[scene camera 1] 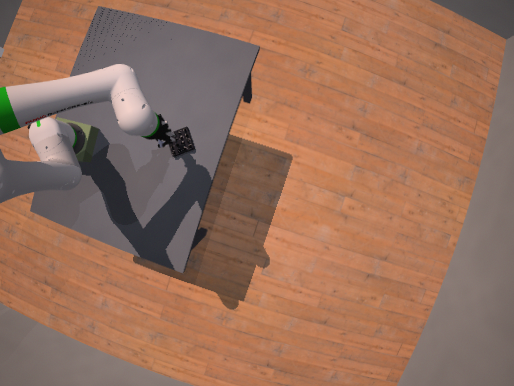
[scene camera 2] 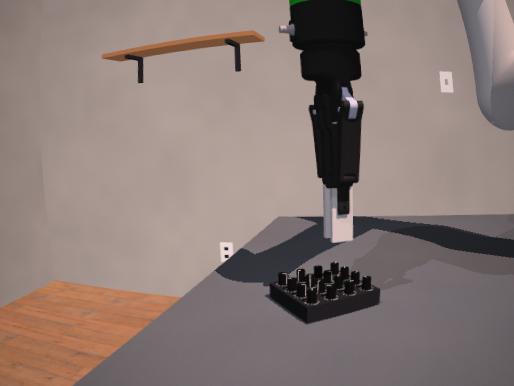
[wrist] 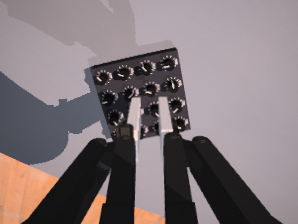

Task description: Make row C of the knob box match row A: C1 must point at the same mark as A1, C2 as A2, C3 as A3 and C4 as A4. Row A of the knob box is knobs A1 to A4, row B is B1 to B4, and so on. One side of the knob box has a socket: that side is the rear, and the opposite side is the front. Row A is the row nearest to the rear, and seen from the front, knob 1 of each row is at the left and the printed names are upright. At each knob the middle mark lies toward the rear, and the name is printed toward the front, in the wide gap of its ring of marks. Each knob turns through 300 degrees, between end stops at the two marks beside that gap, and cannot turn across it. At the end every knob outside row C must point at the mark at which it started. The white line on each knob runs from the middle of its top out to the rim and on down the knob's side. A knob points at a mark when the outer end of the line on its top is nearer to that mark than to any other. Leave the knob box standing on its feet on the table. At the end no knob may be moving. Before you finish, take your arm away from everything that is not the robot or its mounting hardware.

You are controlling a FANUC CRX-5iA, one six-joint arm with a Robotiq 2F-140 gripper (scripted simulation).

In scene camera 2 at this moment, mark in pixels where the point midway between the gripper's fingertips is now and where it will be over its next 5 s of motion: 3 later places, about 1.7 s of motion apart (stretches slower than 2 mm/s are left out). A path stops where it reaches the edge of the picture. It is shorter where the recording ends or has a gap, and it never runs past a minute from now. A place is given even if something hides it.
My gripper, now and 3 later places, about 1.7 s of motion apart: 338, 238; 338, 271; 338, 274; 337, 163
